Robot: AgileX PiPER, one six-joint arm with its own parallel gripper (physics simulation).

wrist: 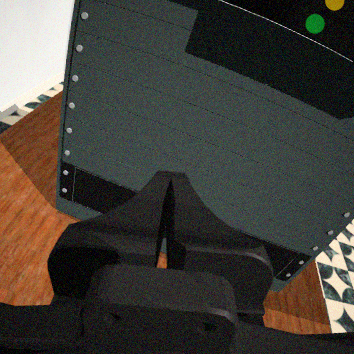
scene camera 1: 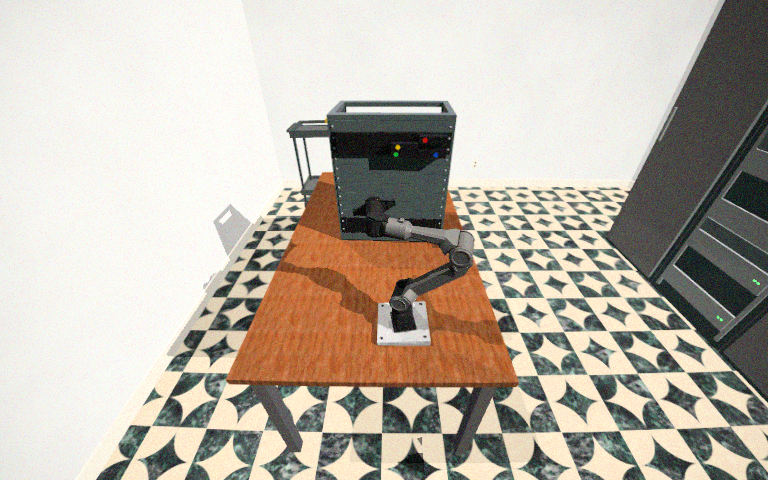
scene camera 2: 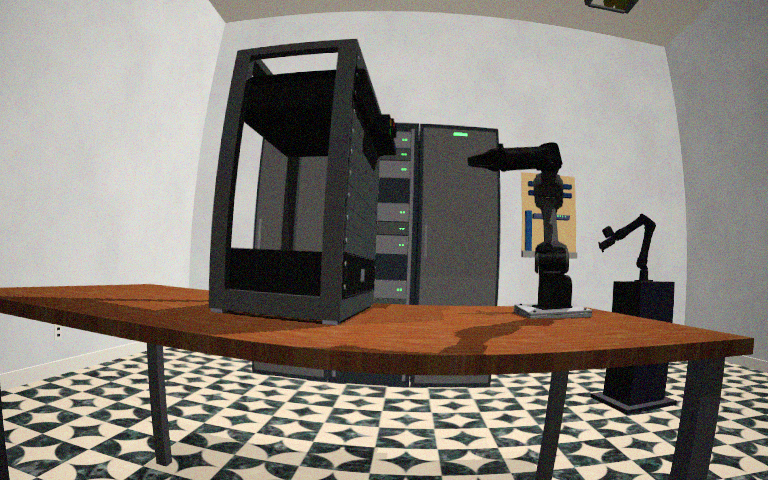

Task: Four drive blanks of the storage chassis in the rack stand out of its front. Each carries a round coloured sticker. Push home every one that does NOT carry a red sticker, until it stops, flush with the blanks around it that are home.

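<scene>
The black storage chassis [scene camera 1: 351, 145] sits high in the rack [scene camera 1: 391, 122] [scene camera 2: 345, 130]. The blank with a yellow sticker [scene camera 1: 397, 147] [wrist: 334, 3] is just above the blank with a green sticker [scene camera 1: 395, 153] [wrist: 315, 23]. The blank with a red sticker [scene camera 1: 425, 139] is higher and to the right; the blank with a blue sticker [scene camera 1: 435, 154] is lower right. In scene camera 2, dark blanks [scene camera 2: 387, 127] jut from the front. My gripper [scene camera 1: 373, 200] [scene camera 2: 470, 161] [wrist: 169, 189] is shut and empty, apart from the rack and lower than the stickers.
The rack stands on the wooden table [scene camera 1: 317, 350] [scene camera 2: 407, 345], facing the arm's base plate [scene camera 1: 403, 339] [scene camera 2: 526, 312]. Grey panels fill the rack front below the chassis. A cart [scene camera 1: 308, 133] stands behind left. Tall cabinets [scene camera 2: 458, 226] and a second arm on a pedestal [scene camera 2: 642, 339] stand beyond the table.
</scene>
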